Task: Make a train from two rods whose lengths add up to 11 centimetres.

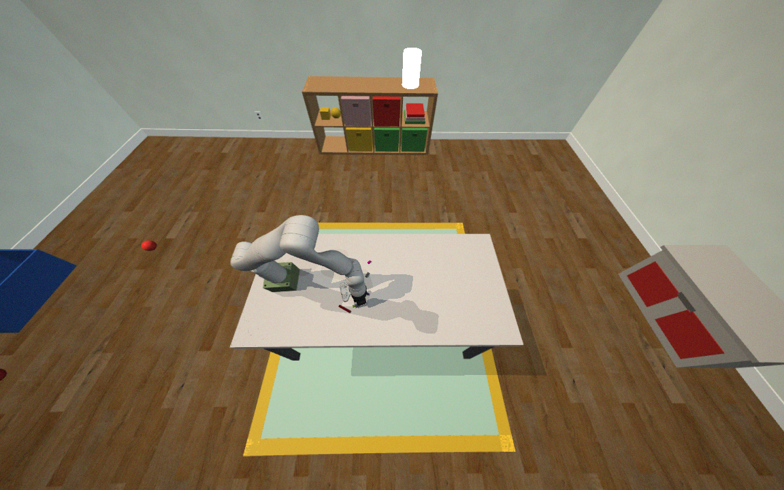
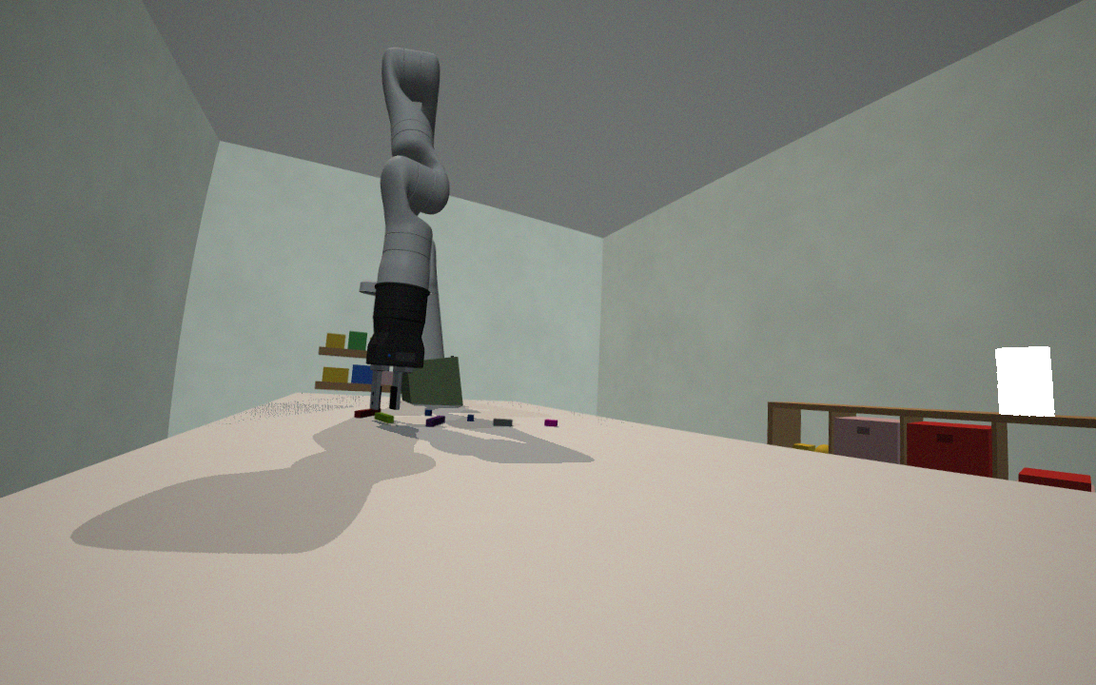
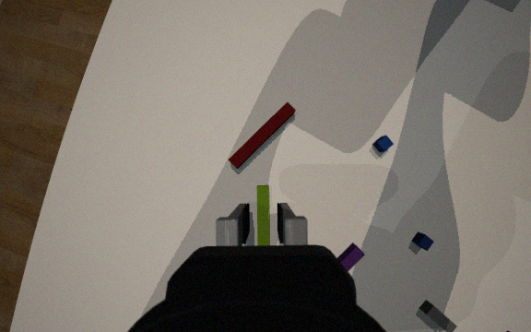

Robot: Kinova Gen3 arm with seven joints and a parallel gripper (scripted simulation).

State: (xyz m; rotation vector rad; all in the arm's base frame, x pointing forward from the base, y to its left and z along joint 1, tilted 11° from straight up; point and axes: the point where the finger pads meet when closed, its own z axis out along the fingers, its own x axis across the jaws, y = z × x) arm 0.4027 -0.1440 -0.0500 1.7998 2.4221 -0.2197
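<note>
My hand is 3 cm above the lime rod. Round my hand: small blue rod (1 cm behind, 14 cm to the left, 3 cm below); then purple rod (3 cm ahead, 7 cm to the left, 3 cm below); then red rod (6 cm behind, 2 cm to the right, 3 cm below).
</note>
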